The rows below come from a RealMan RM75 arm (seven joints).
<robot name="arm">
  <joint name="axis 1" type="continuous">
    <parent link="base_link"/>
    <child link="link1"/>
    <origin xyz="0 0 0.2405" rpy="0 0 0"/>
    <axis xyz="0 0 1"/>
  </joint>
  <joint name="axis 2" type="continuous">
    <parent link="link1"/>
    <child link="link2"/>
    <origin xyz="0 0 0" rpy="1.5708 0 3.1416"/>
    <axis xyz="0 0 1"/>
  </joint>
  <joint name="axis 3" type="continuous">
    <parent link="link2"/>
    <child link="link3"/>
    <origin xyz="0 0.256 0" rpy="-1.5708 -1.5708 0"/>
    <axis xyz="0 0 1"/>
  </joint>
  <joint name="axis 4" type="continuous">
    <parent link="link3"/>
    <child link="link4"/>
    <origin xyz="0 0 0" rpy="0 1.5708 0"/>
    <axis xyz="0 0 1"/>
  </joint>
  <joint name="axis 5" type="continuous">
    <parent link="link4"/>
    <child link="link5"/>
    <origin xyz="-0.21 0 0" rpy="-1.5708 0 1.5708"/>
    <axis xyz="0 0 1"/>
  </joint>
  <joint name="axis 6" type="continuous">
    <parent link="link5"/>
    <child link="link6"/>
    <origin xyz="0 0 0" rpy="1.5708 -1.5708 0"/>
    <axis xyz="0 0 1"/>
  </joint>
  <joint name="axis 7" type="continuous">
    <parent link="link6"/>
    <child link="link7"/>
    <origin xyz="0.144 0 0" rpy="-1.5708 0 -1.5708"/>
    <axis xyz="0 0 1"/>
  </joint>
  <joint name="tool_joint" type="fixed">
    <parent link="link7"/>
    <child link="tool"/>
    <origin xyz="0 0 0" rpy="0 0 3.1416"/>
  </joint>
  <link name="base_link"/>
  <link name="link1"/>
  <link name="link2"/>
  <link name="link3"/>
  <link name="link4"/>
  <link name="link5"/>
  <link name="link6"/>
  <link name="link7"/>
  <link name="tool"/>
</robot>
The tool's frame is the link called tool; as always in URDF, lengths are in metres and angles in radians. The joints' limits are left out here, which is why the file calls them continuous.
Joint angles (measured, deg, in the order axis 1, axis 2, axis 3, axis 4, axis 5, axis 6, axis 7), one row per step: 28.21 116.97 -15.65 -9.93 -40.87 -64.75 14.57; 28.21 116.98 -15.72 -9.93 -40.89 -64.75 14.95; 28.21 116.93 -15.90 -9.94 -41.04 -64.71 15.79; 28.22 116.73 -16.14 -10.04 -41.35 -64.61 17.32; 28.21 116.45 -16.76 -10.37 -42.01 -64.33 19.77; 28.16 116.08 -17.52 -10.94 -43.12 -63.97 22.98; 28.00 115.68 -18.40 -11.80 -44.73 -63.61 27.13; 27.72 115.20 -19.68 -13.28 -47.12 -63.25 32.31; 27.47 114.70 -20.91 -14.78 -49.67 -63.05 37.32; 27.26 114.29 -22.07 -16.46 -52.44 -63.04 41.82; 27.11 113.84 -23.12 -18.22 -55.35 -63.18 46.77; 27.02 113.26 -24.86 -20.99 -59.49 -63.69 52.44; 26.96 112.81 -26.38 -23.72 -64.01 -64.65 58.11; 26.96 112.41 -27.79 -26.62 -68.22 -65.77 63.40; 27.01 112.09 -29.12 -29.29 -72.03 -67.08 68.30; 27.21 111.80 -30.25 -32.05 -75.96 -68.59 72.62; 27.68 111.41 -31.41 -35.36 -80.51 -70.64 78.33
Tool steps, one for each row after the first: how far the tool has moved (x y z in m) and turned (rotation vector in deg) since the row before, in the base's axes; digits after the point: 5 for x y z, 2 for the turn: -0.00017 0.00010 -0.00026 -0.04 0.32 0.18; -0.00032 0.00043 -0.00017 -0.18 0.59 0.40; -0.00032 0.00095 0.00111 -0.20 0.95 0.70; -0.00093 0.00191 0.00133 -0.65 1.29 1.16; -0.00129 0.00244 0.00204 -0.97 1.49 1.51; -0.00156 0.00242 0.00242 -1.30 1.84 1.87; -0.00278 0.00313 0.00354 -1.96 1.73 2.41; -0.00330 0.00312 0.00340 -2.14 1.45 2.32; -0.00433 0.00319 0.00293 -2.29 0.79 2.24; -0.00487 0.00329 0.00330 -2.41 1.08 2.28; -0.00917 0.00526 0.00410 -3.60 -0.12 3.22; -0.00986 0.00415 0.00165 -4.08 -0.17 3.09; -0.01021 0.00362 0.00201 -3.90 -0.45 2.79; -0.00996 0.00271 0.00067 -3.86 -0.39 2.45; -0.01059 0.00256 0.00036 -3.82 -1.06 2.37; -0.01344 0.00305 0.00084 -4.75 -0.77 2.51
